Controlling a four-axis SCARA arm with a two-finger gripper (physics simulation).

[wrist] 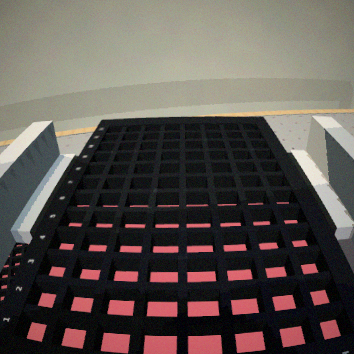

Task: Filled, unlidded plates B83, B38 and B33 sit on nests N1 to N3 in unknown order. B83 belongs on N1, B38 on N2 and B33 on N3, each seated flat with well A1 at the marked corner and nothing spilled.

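A black plate with square wells fills the middle of the wrist view. Pink-red liquid shows in its nearer rows; the bottoms of the far wells are hidden. Pale numbers run up its left rim, with 1 nearest. No plate name is readable. My gripper is shut on this plate, with one pale finger pad against each long side. Part of another black plate with pink-red wells shows at the lower left, below and beyond the left finger. The nests and the marked corners do not show.
A light grey surface with small holes shows beyond the held plate, on the right. An orange-yellow edge strip runs across behind it. A plain grey-beige background lies past the strip.
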